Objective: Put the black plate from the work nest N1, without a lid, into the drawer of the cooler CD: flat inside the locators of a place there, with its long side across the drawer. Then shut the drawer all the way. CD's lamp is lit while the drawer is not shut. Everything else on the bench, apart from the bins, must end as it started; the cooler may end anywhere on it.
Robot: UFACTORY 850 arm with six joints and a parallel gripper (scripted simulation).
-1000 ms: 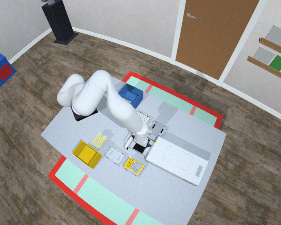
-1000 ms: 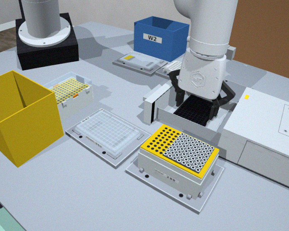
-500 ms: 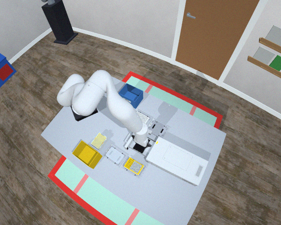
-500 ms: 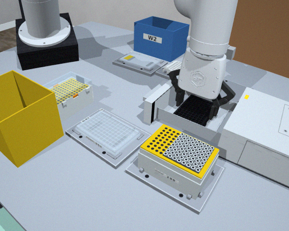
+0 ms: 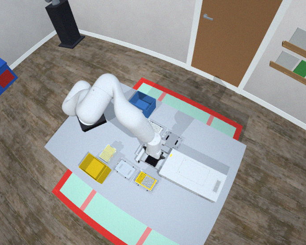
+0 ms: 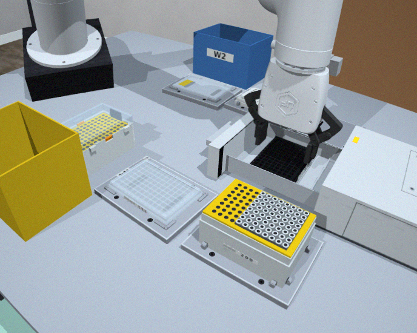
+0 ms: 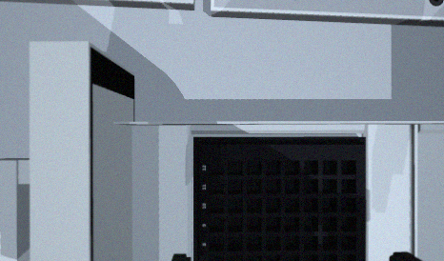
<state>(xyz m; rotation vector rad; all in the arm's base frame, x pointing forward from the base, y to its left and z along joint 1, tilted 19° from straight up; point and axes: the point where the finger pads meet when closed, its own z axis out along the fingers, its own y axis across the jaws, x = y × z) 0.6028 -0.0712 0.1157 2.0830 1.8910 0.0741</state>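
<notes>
Right now my hand is 3 cm above the black plate. From my hand the other things lie so: cooler drawer 4 cm ahead, 1 cm below; white cooler 17 cm ahead, 2 cm to the right, 1 cm below; tube rack 20 cm to the right, 1 cm ahead.
</notes>
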